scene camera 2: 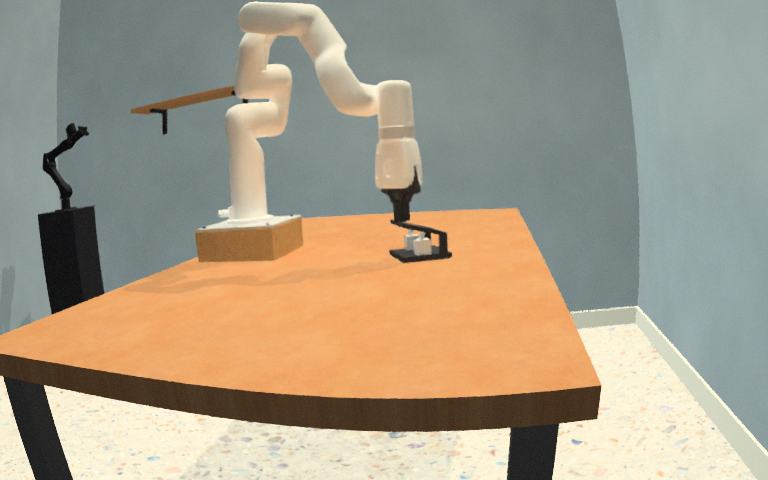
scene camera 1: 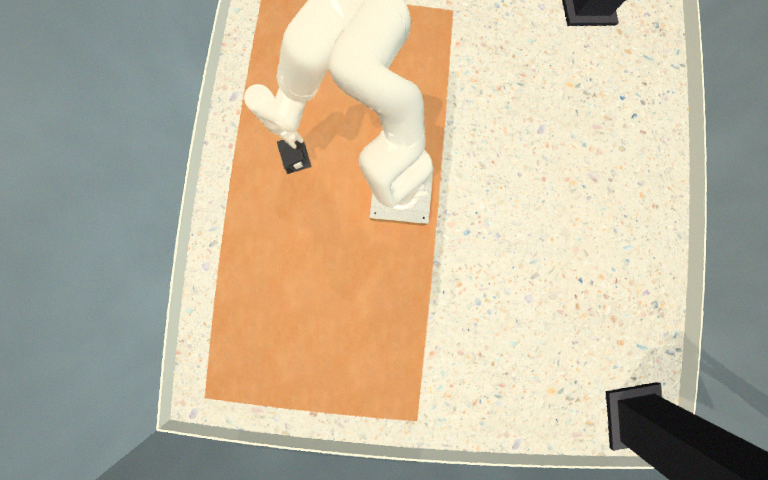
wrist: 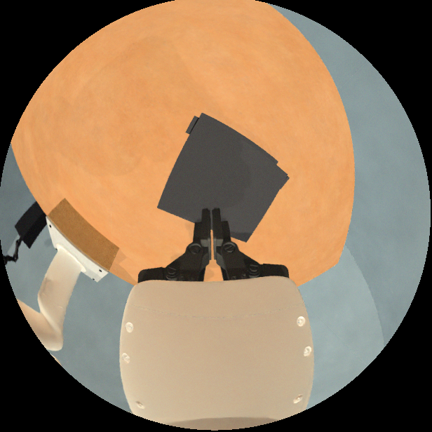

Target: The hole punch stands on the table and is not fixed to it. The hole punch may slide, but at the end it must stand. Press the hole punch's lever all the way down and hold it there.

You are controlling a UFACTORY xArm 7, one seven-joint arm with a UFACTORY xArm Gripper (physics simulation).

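Places are measured from the arm's base along level axes (x ahead, y left, z up), in centimetres.
Pixels of known places: gripper, fingertip midpoint: (scene camera 2: 402, 221) (scene camera 1: 297, 146); arm's base at its link origin: (scene camera 2: 250, 221).
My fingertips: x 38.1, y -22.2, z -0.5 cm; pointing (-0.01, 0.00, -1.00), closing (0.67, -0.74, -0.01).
Observation:
Ahead of a thing's pixels: the offset from my fingertips to its top centre. Level surfaces: height alone.
The black hole punch {dx +3.4, dy +0.7, dz +0.1 cm} (scene camera 1: 297, 165) (scene camera 2: 420, 256) stands upright on its flat base on the table {dz -7.9 cm} (scene camera 1: 317, 294) (scene camera 2: 351, 316) (wrist: 125, 75), with two pale blocks between base and lever. Its lever {dx +3.2, dy +0.7, dz +0.1 cm} (scene camera 1: 292, 155) (scene camera 2: 424, 228) (wrist: 220, 170) slopes up from the hinge post to the free end. A clear gap shows between lever and base in the second scene view. My gripper (scene camera 1: 296, 143) (scene camera 2: 401, 219) (wrist: 211, 219) is shut with nothing between its fingers. It points down, its tips at the top of the lever near the raised free end, touching it or almost so. The exact contact is hidden.
The arm's base stands on a wooden block (scene camera 2: 243, 244) (wrist: 84, 234) on the same table, to the left in the second scene view. A black pedestal (scene camera 2: 70, 254) with a small black arm stands beyond the table. A wall shelf (scene camera 2: 186, 100) is behind my arm.

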